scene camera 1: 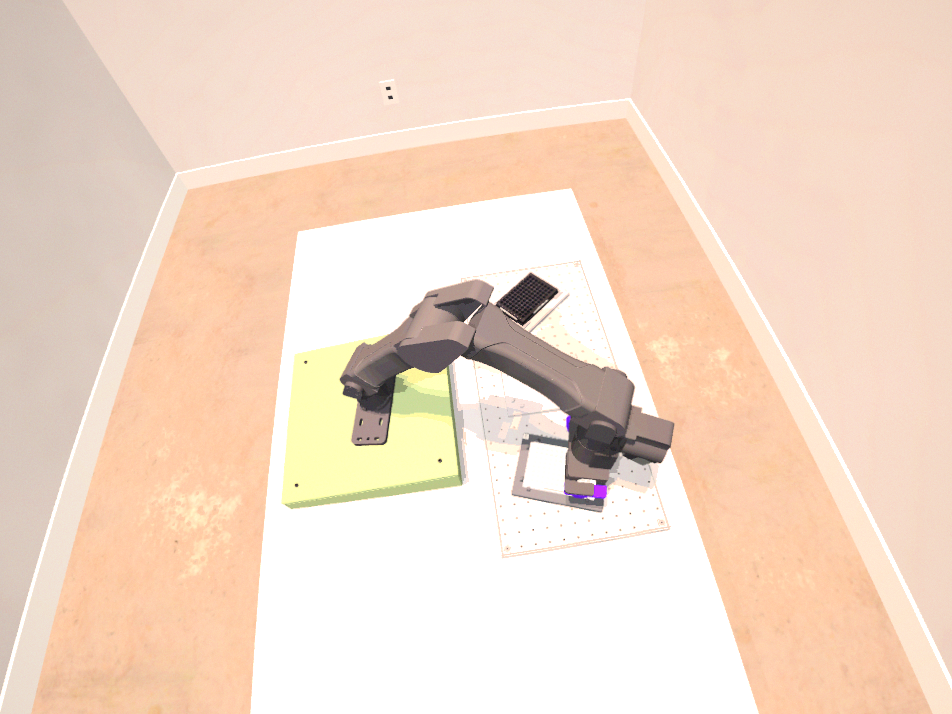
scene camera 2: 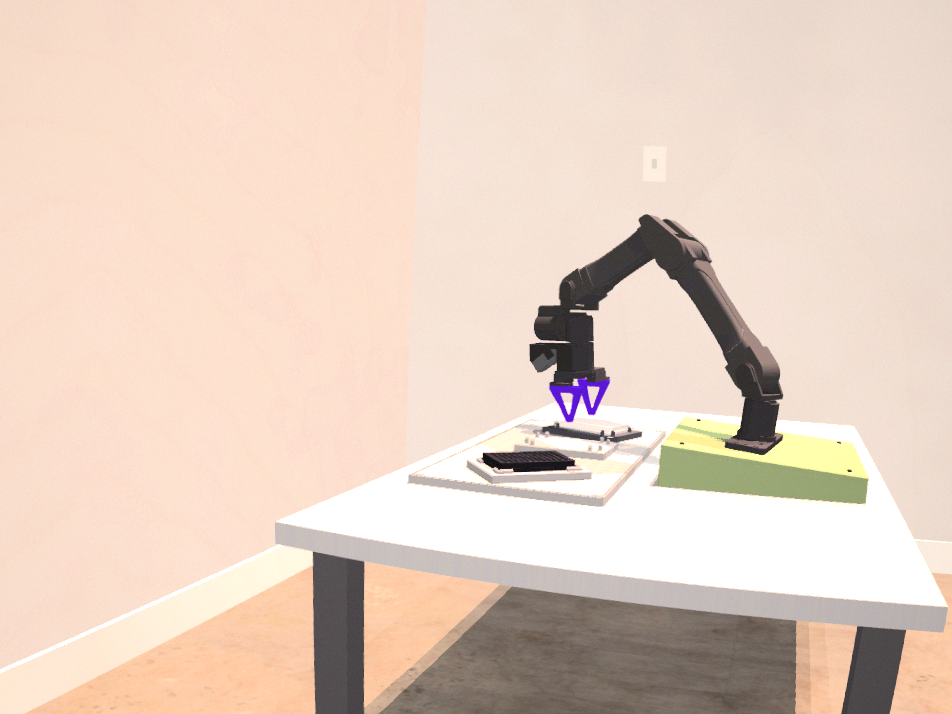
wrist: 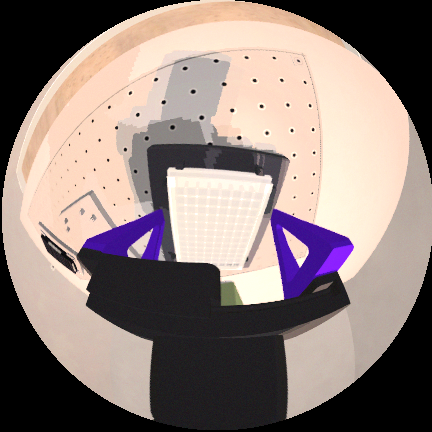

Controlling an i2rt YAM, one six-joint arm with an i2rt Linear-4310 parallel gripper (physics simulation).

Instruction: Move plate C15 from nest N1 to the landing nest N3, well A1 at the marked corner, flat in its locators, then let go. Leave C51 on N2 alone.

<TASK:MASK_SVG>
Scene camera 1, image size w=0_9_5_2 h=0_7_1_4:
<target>my gripper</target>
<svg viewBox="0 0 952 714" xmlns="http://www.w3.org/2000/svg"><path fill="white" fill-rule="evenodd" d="M567 416L566 428L569 436L568 449L565 456L564 494L572 495L575 498L593 497L605 499L607 496L607 486L578 482L578 480L595 480L595 482L600 483L608 481L609 469L590 468L589 464L595 452L603 452L611 445L600 451L586 448L577 437L578 424L571 421L570 416Z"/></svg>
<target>black well plate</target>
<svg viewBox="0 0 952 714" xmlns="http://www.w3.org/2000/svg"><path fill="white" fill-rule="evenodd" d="M531 272L496 302L496 306L506 316L522 326L530 321L559 293L556 287Z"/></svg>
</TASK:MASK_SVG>
